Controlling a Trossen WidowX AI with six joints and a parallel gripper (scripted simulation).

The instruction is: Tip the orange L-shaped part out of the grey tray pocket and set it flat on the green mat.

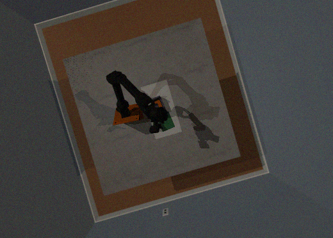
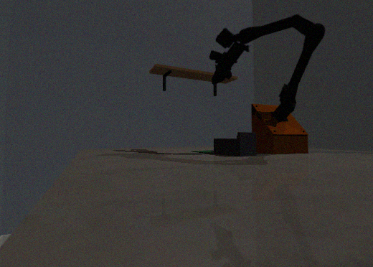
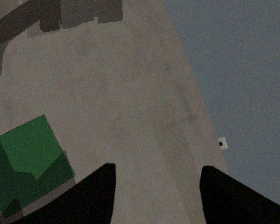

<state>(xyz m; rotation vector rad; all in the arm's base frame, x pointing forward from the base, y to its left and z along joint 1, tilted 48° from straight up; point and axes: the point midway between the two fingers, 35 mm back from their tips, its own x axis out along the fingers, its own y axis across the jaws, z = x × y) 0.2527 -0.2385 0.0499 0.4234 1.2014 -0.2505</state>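
My gripper tip is 290 mm above the orange L-shaped part, 160 mm to the right of it and 10 mm past it. Round my gripper tip: green mat (350 mm below, 10 mm ahead).
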